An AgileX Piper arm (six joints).
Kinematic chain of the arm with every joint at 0, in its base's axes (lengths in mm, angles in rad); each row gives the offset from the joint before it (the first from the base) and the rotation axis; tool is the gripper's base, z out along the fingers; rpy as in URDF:
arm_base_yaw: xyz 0 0 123 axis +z
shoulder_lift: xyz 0 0 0 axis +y
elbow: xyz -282.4 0 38.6 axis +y
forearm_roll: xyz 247.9 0 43.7 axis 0.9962 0 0.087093
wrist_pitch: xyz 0 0 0 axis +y
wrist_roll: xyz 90.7 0 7.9 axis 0.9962 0 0.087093
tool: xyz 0 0 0 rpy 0 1.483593 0
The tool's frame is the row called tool.
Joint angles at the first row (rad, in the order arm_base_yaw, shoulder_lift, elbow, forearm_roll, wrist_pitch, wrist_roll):
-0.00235 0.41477 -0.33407 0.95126 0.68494 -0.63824
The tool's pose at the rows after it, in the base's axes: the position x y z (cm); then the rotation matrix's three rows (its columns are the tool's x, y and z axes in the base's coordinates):
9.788, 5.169, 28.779; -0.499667, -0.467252, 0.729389; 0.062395, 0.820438, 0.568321; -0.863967, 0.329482, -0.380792
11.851, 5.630, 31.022; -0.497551, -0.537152, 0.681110; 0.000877, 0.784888, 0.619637; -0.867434, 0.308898, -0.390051
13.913, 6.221, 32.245; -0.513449, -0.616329, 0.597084; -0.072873, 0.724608, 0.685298; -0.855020, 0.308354, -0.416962
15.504, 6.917, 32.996; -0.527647, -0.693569, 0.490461; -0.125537, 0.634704, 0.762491; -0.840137, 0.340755, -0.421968
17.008, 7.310, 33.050; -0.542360, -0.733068, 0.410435; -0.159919, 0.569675, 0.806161; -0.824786, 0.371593, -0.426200
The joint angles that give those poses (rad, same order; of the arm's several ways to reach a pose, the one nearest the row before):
-0.00222 0.55539 -0.45155 0.99669 0.74608 -0.77407
-0.00232 0.68260 -0.56634 1.03345 0.80832 -0.85937
-0.00233 0.80960 -0.66027 1.06627 0.90177 -0.94542
-0.00239 0.91626 -0.73321 1.11615 1.01599 -1.02046
-0.00232 1.00559 -0.78003 1.14529 1.08893 -1.07307

